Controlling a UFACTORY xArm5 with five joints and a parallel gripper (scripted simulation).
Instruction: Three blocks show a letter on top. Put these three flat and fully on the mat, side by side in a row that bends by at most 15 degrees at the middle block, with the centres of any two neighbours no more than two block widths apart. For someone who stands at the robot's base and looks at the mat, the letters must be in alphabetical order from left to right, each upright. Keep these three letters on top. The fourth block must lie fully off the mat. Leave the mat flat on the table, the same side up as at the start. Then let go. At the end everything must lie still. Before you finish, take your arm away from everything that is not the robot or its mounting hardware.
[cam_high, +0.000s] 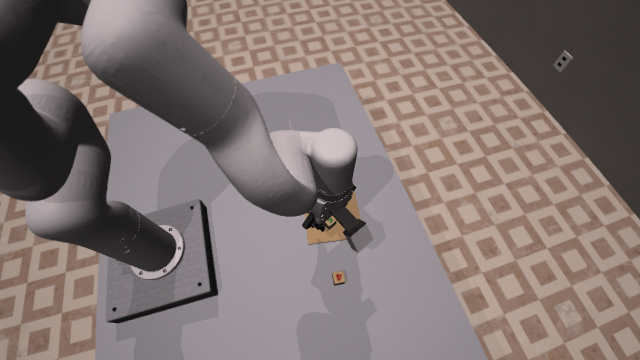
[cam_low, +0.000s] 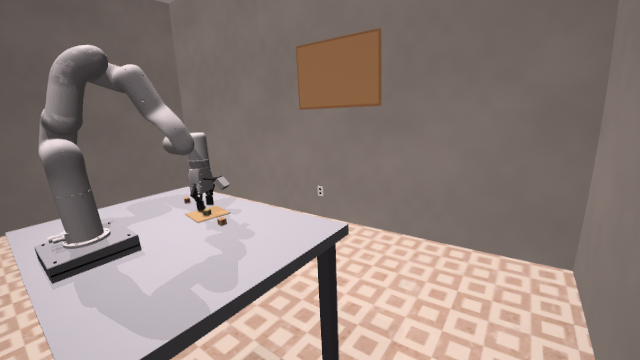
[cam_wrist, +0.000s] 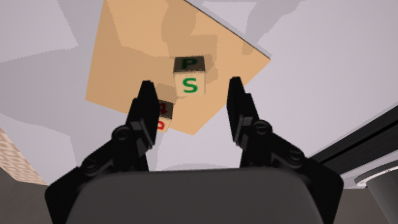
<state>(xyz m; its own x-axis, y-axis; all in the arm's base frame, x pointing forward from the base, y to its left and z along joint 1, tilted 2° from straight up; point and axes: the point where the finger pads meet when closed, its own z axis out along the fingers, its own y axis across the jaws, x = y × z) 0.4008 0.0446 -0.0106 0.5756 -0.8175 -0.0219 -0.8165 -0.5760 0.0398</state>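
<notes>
My hand is 5 cm above the tan mat, 2 cm to the right of it and 1 cm short of it. Round my hand: wooden letter block (6 cm to the left, 4 cm below).
</notes>
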